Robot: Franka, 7 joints.
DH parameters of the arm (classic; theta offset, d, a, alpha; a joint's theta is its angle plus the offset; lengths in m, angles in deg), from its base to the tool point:
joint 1: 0 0.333 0 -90
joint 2: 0 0 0 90
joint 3: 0 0.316 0.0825 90
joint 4: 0 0 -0.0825 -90
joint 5: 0 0.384 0 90
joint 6: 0 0 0.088 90
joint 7: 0 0.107 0 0
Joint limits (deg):
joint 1: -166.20..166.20
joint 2: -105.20..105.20
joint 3: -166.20..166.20
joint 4: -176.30..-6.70
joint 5: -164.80..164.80
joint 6: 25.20..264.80
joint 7: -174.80..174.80
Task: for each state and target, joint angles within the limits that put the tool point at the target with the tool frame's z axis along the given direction. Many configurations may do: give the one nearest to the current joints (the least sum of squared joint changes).
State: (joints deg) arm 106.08 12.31 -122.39 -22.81 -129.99 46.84 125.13
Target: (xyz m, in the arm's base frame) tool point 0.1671 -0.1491 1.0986 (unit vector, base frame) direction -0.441 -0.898 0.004
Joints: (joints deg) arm 156.92 -13.42 -128.03 -6.80 -144.79 83.95 125.13
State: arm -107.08 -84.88 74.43 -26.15 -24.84 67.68 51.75
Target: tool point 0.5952 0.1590 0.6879 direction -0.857 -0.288 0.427
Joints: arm -143.78 -81.90 56.51 -38.42 -47.79 54.78 51.75
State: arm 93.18 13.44 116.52 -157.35 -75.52 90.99 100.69
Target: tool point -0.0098 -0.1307 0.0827 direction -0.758 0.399 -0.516
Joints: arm 114.53 -19.80 166.20 -174.80 -57.94 133.05 100.69
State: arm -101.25 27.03 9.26 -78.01 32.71 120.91 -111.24
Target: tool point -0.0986 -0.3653 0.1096 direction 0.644 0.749 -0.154
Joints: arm -111.31 35.12 0.06 -124.60 19.51 79.73 -111.24
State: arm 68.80 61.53 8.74 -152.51 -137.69 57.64 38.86
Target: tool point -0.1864 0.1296 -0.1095 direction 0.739 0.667 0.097
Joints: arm 96.66 99.91 39.28 -122.83 -101.56 31.00 38.86
